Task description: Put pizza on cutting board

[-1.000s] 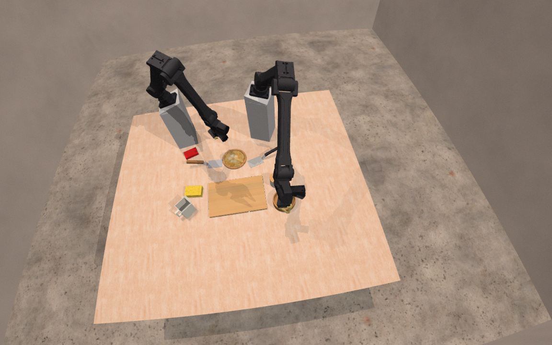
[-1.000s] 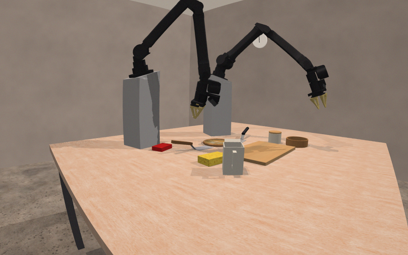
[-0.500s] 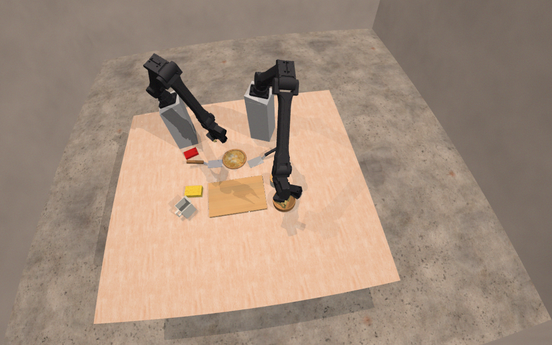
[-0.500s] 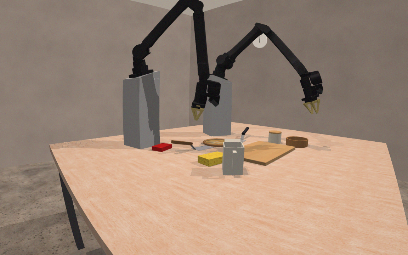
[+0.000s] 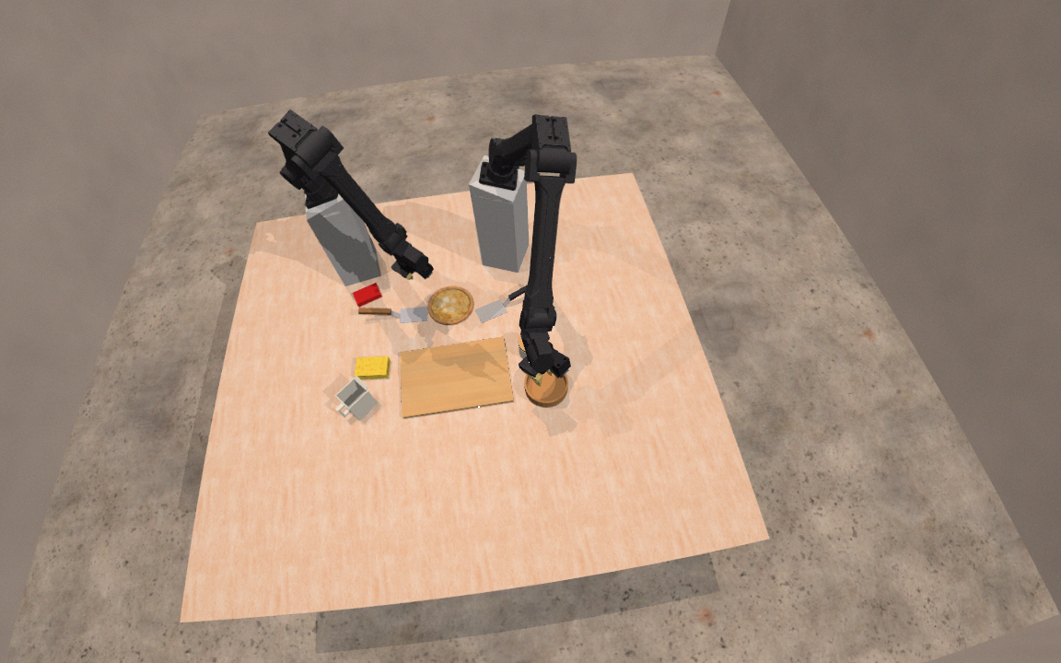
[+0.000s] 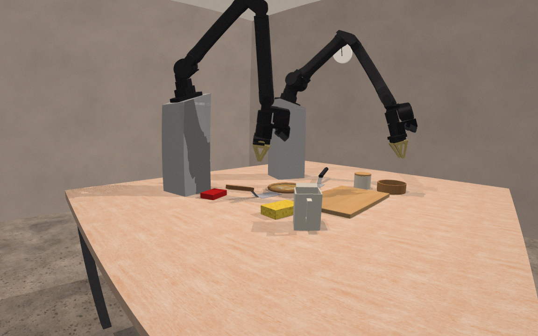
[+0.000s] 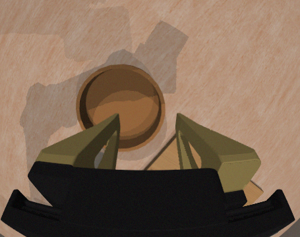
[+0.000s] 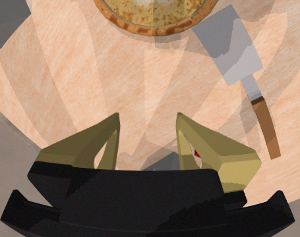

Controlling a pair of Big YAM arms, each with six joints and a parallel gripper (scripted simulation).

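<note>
Right now the black-handled turner is 39 cm behind my left hand, 7 cm to the right of it and 14 cm below it. Round my left hand: lidded canister 18 cm behind, 3 cm to the right, 13 cm below; then wooden bowl 4 cm behind, 1 cm to the left, 15 cm below; then cutting board 11 cm behind, 29 cm to the right, 16 cm below.
My right hand is 11 cm above the brown-handled turner, 10 cm to the left of it and 9 cm short of it. From my right hand the other things lie so: pizza 13 cm below, 10 cm to the left, 6 cm ahead; then black-handled turner 33 cm to the left, 11 cm below, 6 cm ahead; then cutting board 35 cm ahead, 13 cm below, 12 cm to the left.
</note>
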